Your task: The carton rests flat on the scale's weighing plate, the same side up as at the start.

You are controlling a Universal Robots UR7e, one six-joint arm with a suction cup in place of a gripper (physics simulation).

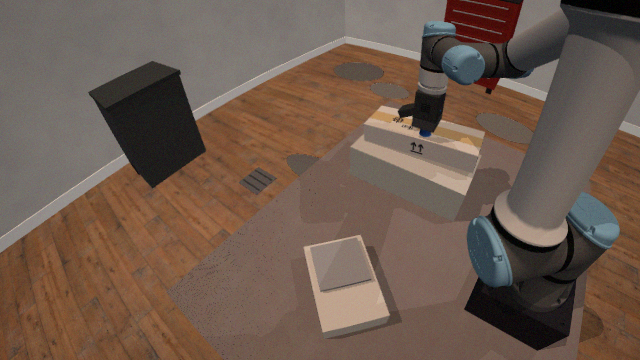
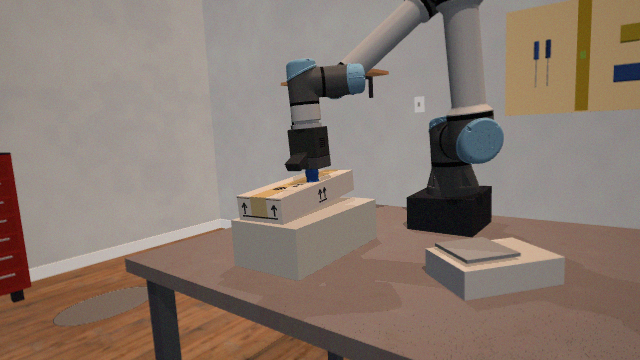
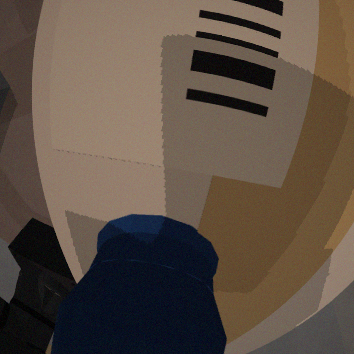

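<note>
The carton, whitish with a tan tape strip, has its taped face up and its printed arrows pointing up. My suction cup is pressed on its top, off the middle, and holds it. The carton is slightly tilted: its end nearer the robot base is raised off the pale block, while its other end is low at the block's top; whether it touches is unclear. The scale stands apart, with its grey weighing plate bare.
The block and the scale stand on the brown table. The robot's black base stands on the table too. A black cabinet and a red drawer cabinet are beyond the table.
</note>
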